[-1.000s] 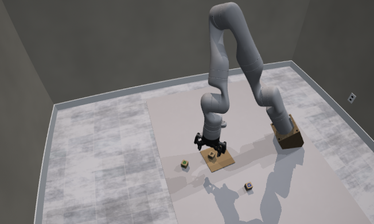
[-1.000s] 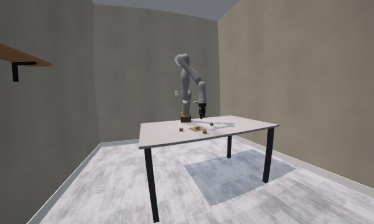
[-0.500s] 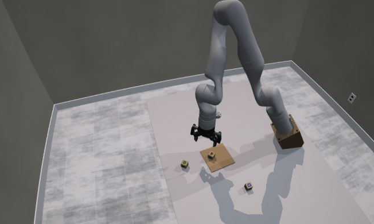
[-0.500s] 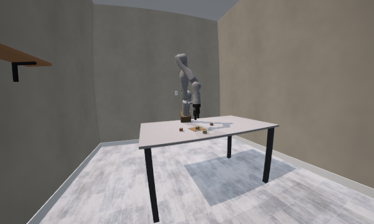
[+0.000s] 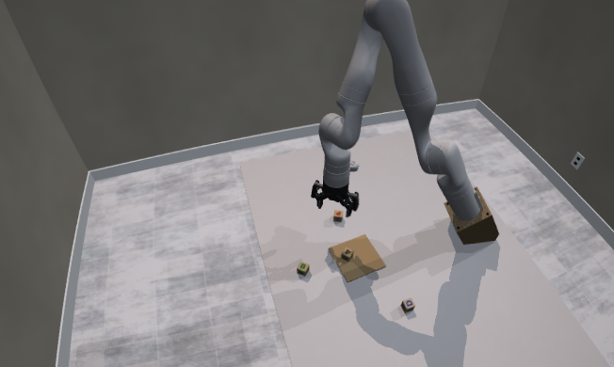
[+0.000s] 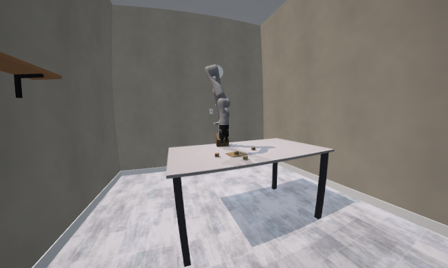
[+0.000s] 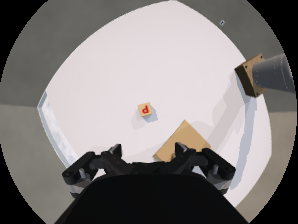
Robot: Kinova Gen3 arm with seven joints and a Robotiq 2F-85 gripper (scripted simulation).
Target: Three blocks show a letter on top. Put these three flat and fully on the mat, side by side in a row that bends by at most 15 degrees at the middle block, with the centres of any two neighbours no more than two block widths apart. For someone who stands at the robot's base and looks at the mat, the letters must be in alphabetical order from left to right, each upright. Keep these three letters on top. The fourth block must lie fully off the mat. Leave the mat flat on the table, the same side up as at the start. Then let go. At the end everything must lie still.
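Now: hand 1 cm past the block, 11 cm to the right of it and 10 cm above it. The rest, counted from my hand: tan mat (4 cm behind, 12 cm to the left, 12 cm below).
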